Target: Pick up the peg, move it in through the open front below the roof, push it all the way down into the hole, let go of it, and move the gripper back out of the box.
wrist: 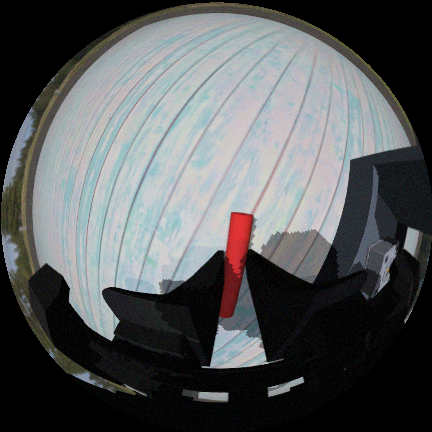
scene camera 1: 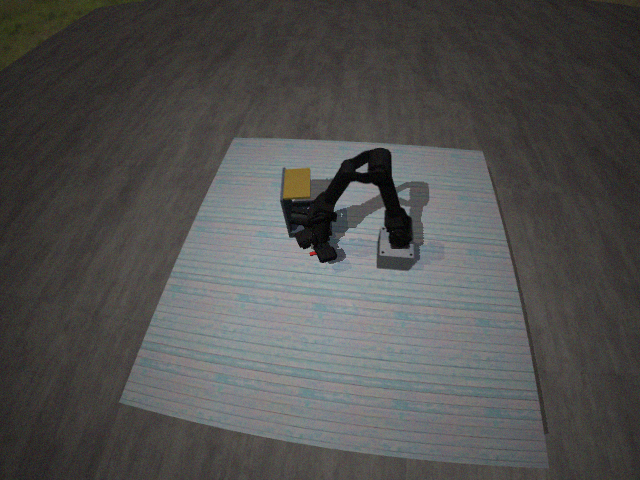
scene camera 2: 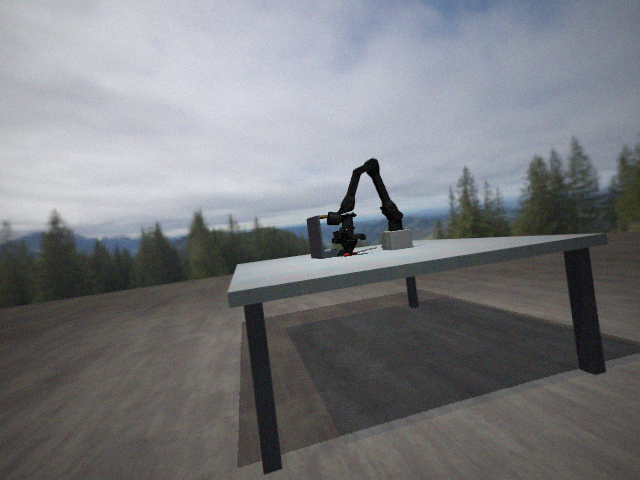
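Pixels of known places: gripper, fingertip midpoint: [wrist: 234, 255] [scene camera 1: 317, 253] [scene camera 2: 349, 255]; arm's base at its link origin: [scene camera 1: 399, 240] [scene camera 2: 396, 230].
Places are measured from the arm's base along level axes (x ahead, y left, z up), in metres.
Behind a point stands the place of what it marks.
The red peg [scene camera 1: 312, 253] {x 0.310, y -0.002, z -0.086 m} [scene camera 2: 347, 254] {x 0.302, y -0.002, z -0.090 m} [wrist: 240, 232] {x 0.310, y -0.005, z -0.085 m} is a short round rod lying about level, at or just over the table top. My gripper [scene camera 1: 316, 247] {x 0.291, y -0.010, z -0.098 m} [scene camera 2: 348, 250] {x 0.291, y -0.010, z -0.098 m} [wrist: 234, 255] {x 0.291, y -0.010, z -0.098 m} points down and is shut on the peg, with a fingertip on each side of it. In the wrist view the peg's far end sticks out beyond the fingertips. The box has a yellow roof [scene camera 1: 296, 183] {x 0.355, y -0.160, z 0.125 m} and a dark grey side wall [scene camera 1: 283, 201] {x 0.396, y -0.087, z 0.116 m} [scene camera 2: 314, 237] {x 0.409, y -0.158, z 0.016 m}. It stands beside the gripper, behind it in scene camera 1. The arm hides much of its open front, and I cannot make out the hole.
The box's dark structure [wrist: 361, 185] {x 0.378, y -0.084, z -0.079 m} rises close on the right in the wrist view, with a small grey block [wrist: 381, 257] {x 0.337, y -0.142, z -0.065 m} beside it. The robot's grey base block [scene camera 1: 395, 259] {x 0.017, y 0.062, z -0.024 m} [scene camera 2: 397, 239] {x 0.041, y 0.059, z -0.047 m} stands right of the gripper on the striped table top [scene camera 1: 330, 351] {x 0.240, y 0.353, z -0.099 m} [scene camera 2: 439, 254] {x 0.202, y 0.520, z -0.099 m}.
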